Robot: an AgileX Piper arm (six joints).
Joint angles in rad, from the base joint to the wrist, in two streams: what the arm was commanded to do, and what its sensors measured. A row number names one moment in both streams.
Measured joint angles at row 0:
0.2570 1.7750 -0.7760 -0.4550 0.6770 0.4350
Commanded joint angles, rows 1 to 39:
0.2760 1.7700 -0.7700 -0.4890 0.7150 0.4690
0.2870 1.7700 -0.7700 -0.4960 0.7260 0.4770
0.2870 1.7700 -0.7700 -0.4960 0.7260 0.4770
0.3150 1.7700 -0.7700 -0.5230 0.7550 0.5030
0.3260 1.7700 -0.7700 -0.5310 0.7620 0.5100
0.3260 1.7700 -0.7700 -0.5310 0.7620 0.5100
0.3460 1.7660 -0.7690 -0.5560 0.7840 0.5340
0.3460 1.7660 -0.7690 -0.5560 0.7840 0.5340
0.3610 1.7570 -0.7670 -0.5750 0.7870 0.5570
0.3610 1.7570 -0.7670 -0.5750 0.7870 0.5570
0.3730 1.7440 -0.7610 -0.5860 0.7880 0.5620
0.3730 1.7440 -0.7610 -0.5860 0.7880 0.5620
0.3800 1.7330 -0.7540 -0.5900 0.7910 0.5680
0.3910 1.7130 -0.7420 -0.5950 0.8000 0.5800
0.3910 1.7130 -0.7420 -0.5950 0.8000 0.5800
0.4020 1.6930 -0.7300 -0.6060 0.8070 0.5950
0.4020 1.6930 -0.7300 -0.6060 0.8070 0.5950
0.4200 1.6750 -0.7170 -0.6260 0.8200 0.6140
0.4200 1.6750 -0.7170 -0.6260 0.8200 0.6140
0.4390 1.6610 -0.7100 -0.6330 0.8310 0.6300
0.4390 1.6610 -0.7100 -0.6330 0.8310 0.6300
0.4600 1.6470 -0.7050 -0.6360 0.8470 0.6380
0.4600 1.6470 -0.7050 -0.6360 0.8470 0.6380
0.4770 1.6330 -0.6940 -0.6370 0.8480 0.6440
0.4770 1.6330 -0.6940 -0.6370 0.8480 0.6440
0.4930 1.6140 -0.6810 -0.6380 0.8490 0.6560
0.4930 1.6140 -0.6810 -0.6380 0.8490 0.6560
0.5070 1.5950 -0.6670 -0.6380 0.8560 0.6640
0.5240 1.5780 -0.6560 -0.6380 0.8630 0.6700
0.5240 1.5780 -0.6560 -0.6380 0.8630 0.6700
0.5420 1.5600 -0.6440 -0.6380 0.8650 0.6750
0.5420 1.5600 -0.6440 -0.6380 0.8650 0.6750
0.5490 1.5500 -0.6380 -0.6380 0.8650 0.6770
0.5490 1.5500 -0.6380 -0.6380 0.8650 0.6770
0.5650 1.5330 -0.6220 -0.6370 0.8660 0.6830
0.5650 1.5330 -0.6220 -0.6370 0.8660 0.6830
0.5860 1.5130 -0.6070 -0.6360 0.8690 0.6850
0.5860 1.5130 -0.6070 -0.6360 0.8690 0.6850
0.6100 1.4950 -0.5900 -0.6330 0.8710 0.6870
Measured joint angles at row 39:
0.5930 1.5150 -0.6030 -0.5900 0.8290 0.6710
